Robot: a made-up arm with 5 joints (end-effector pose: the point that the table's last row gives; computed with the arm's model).
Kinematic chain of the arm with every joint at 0, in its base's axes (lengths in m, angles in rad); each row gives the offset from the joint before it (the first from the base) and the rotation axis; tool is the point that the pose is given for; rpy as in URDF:
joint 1: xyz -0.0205 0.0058 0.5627 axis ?
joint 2: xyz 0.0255 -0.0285 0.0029 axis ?
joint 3: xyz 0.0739 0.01 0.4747 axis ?
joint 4: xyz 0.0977 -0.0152 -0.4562 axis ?
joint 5: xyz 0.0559 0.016 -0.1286 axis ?
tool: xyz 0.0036 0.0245 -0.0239 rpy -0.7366 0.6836 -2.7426
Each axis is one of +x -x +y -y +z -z.
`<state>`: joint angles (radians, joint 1 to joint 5).
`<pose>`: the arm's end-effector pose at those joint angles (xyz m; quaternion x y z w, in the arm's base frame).
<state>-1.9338 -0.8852 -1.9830 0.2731 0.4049</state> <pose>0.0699 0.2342 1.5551 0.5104 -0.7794 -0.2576 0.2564</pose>
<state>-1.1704 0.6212 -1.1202 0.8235 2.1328</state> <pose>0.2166 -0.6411 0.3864 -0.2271 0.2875 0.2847 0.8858</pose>
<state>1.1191 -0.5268 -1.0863 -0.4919 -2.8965</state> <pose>0.1950 0.3569 1.2476 0.0343 -0.7003 0.1720 0.6920</pose>
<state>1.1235 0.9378 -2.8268 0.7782 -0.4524</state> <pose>0.4122 0.9215 0.9980 0.3736 0.3803 -0.1382 0.8347</pose>
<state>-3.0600 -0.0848 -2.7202 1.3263 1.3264</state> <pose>-0.2975 -0.0015 1.5739 -0.3488 0.8713 -0.0870 0.3339</pose>
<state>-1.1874 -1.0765 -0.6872 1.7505 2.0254</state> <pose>0.0062 -0.1452 0.8877 -0.3915 0.2527 0.2600 0.8458</pose>
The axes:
joint 1: +z
joint 2: +y
joint 3: +y
joint 4: +y
joint 5: -z

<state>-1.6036 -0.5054 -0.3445 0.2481 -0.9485</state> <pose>-0.0336 -0.3792 0.6849 0.3268 0.0204 -0.9386 0.1089</pose>
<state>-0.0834 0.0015 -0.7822 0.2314 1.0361</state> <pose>0.6140 -0.0556 0.6959 -0.6350 -0.2331 0.7259 0.1242</pose>
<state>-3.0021 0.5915 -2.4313 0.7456 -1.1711</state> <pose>-0.9291 -0.1169 1.0948 -0.0444 0.2607 0.8739 0.4079</pose>
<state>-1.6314 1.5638 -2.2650 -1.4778 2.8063</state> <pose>-0.1206 -0.9501 0.3463 -0.8404 0.0028 -0.4964 0.2174</pose>
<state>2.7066 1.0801 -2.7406 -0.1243 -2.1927</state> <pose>-0.9754 0.4815 0.9278 0.4151 -0.1493 0.7801 0.4437</pose>
